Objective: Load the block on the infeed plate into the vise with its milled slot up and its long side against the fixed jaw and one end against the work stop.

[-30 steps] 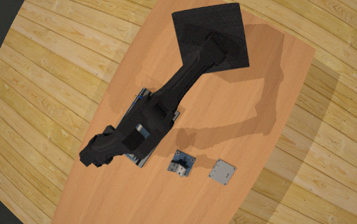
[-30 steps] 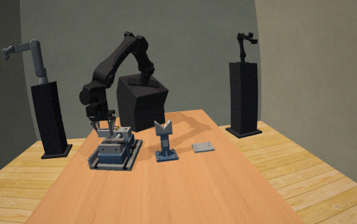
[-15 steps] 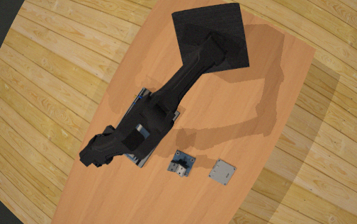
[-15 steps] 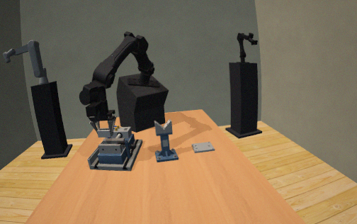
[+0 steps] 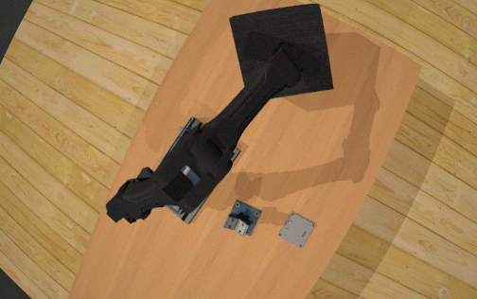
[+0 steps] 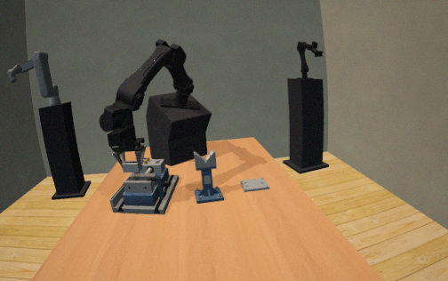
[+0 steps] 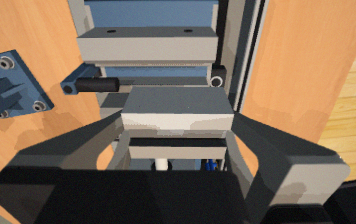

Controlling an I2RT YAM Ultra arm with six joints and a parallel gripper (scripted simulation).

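Right now the part is 1 cm above my hand. From my hand the other things lie so: black rod: 6 cm to the left, 4 cm below, 2 cm ahead; then moving jaw: 5 cm below, 3 cm to the left, 2 cm behind; then fixed jaw: 5 cm below, 4 cm ahead, 1 cm to the left.
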